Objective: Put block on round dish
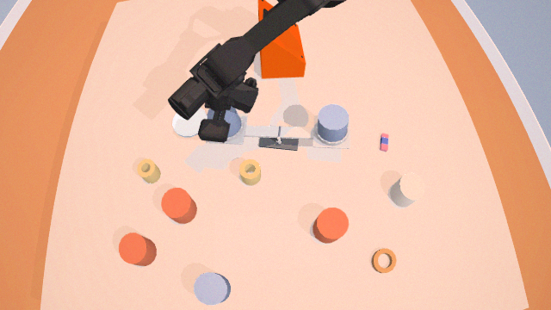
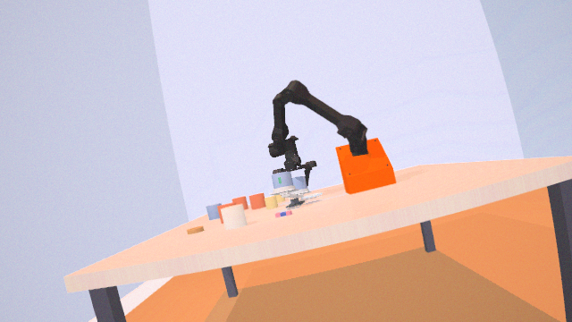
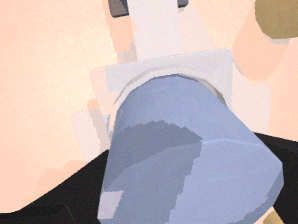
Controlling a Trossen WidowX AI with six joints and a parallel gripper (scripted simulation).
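My gripper tip is now 40 mm past the white round dish, 110 mm to the left of it and 50 mm above it. From my gripper tip the other things lie so: balance (20 mm ahead, 140 mm to the left, 20 mm below); then grey-blue cup (30 mm ahead, 270 mm to the left, 50 mm above); then pale lilac block (10 mm below).
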